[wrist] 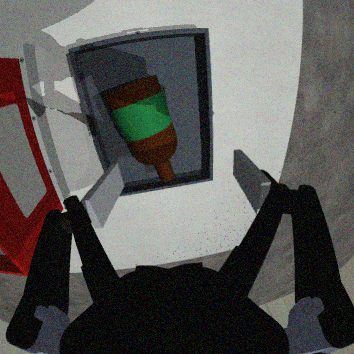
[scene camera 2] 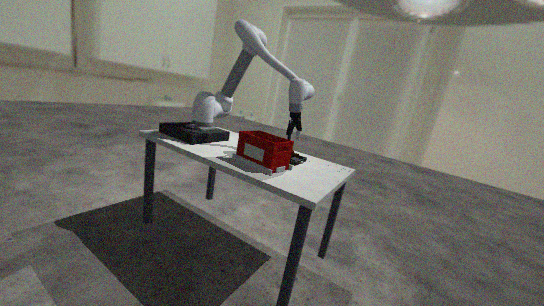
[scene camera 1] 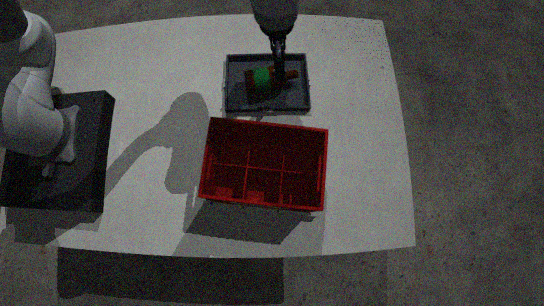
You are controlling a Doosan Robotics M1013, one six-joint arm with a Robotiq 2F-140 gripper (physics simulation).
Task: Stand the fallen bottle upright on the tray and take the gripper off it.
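Frame: origin at the arm's base, x ahead, y left, z up, level; metres.
Seen in the pictures: gripper, fingertip midpoint: (wrist: 175,168); arm's base at its link origin: (scene camera 2: 201,127) (scene camera 1: 55,136).
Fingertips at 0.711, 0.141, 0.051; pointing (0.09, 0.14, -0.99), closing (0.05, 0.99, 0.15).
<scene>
Offsets run from my fingertips to a thing's top centre, as dx, dy, dz. "spot": to the spot under its first point. Level surfaces: height alone.
A brown bottle with a green label @[-0.018, -0.024, -0.042] (scene camera 1: 262,77) (wrist: 144,121) lies on its side in the dark tray (scene camera 1: 306,97) (wrist: 202,107). In the wrist view its neck points down toward the tray's near rim, between the directions of the two fingers. Part of the tray @[spot: +0.062, +0.044, -0.116] (scene camera 2: 300,159) shows behind the crate in scene camera 2, where the bottle cannot be made out. My gripper (scene camera 1: 280,82) (scene camera 2: 293,136) (wrist: 175,168) is open and empty, above the tray on the bottle's neck side. In scene camera 1 it hides part of the bottle near the neck.
A red crate with compartments @[-0.066, -0.300, +0.054] (scene camera 1: 265,204) (scene camera 2: 265,150) (wrist: 37,215) stands beside the tray, close to its long side. The arm's black base block (scene camera 1: 85,150) (scene camera 2: 194,134) is at the other end of the white table @[dz -0.121] (scene camera 1: 365,175) (scene camera 2: 320,182).
</scene>
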